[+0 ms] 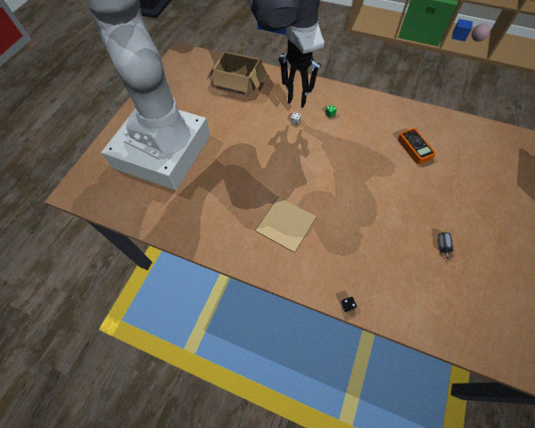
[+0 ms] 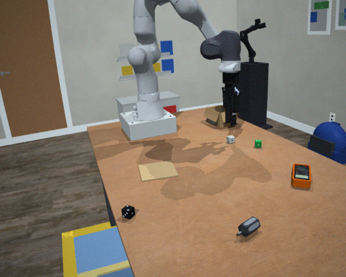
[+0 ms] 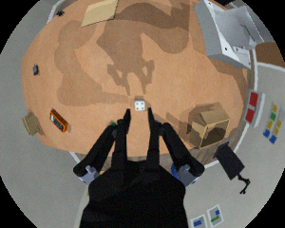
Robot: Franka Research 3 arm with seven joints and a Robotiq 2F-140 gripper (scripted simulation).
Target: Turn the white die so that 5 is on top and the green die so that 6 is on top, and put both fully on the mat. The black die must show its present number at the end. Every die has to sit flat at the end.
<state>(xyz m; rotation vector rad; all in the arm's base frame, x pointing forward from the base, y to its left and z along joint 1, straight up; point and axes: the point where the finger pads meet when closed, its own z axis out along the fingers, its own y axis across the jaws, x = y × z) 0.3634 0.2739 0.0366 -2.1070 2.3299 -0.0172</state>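
Now: hand 11 cm above the white die. From my hand the other things lie so: tan mat: 42 cm to the right, 12 cm below, 10 cm ahead; then green die: 11 cm below, 11 cm ahead, 8 cm to the left; then cardboard box: 28 cm behind, 13 cm to the left, 8 cm below.
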